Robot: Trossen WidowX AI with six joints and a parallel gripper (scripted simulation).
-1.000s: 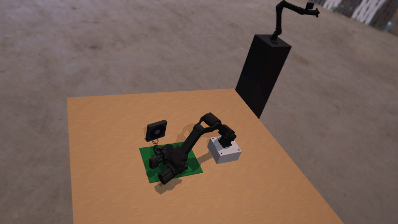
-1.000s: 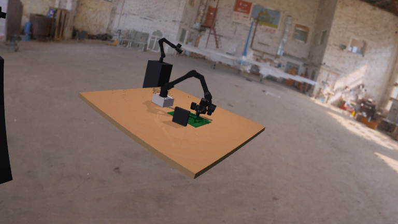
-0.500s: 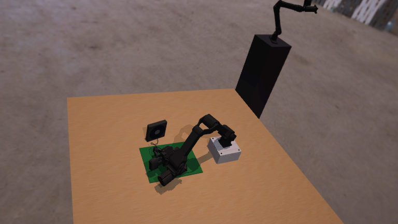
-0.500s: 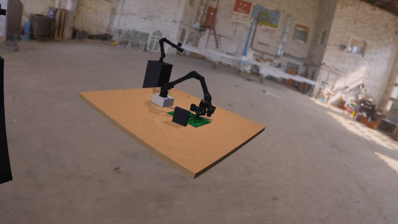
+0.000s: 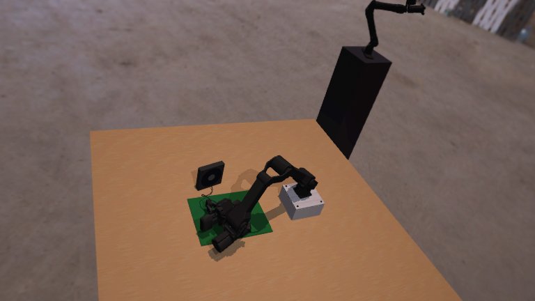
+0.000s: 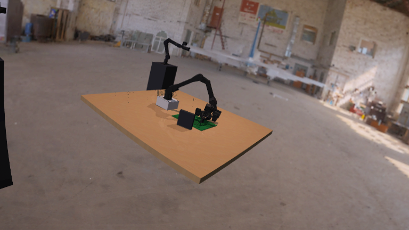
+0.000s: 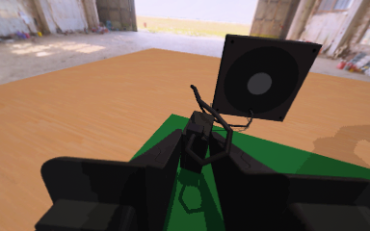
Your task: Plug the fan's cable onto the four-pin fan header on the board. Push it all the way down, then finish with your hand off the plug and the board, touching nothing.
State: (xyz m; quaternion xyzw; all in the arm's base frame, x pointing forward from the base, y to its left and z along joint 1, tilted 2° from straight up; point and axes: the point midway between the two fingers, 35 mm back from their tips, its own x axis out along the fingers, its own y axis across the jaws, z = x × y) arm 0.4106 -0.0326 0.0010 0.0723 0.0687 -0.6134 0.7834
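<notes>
My gripper tip is now 80 mm past the green board, 30 mm to the right of it and 70 mm above it. Round my gripper tip: black plug (10 mm below); then black fan (60 mm behind, 140 mm to the right).
</notes>
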